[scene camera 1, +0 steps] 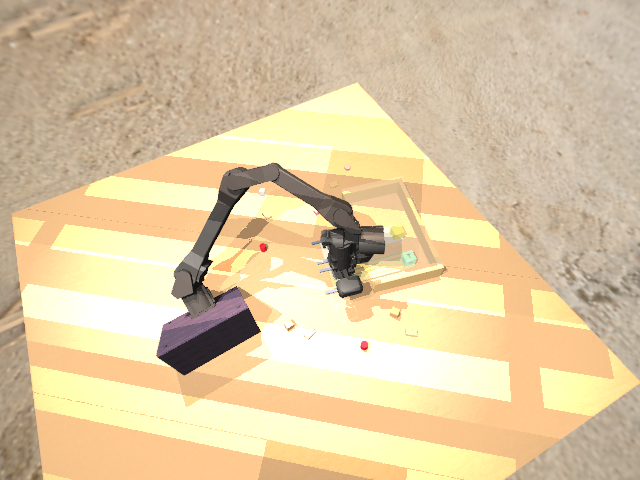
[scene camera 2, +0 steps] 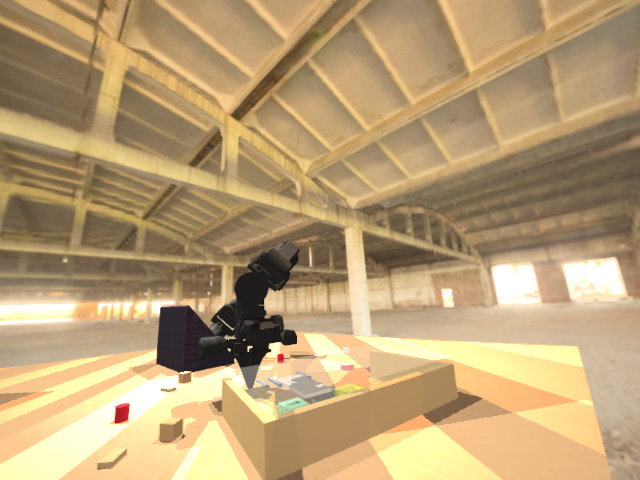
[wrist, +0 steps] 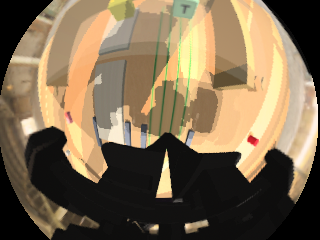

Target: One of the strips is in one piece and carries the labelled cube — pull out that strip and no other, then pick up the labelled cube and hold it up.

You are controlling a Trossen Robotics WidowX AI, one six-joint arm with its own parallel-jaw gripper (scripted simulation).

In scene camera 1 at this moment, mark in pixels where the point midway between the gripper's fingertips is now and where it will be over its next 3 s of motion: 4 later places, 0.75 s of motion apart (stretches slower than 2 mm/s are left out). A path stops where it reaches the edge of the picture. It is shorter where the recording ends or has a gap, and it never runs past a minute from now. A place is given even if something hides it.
The gripper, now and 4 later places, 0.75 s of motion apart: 340, 276; 330, 279; 318, 282; 307, 284; 296, 287
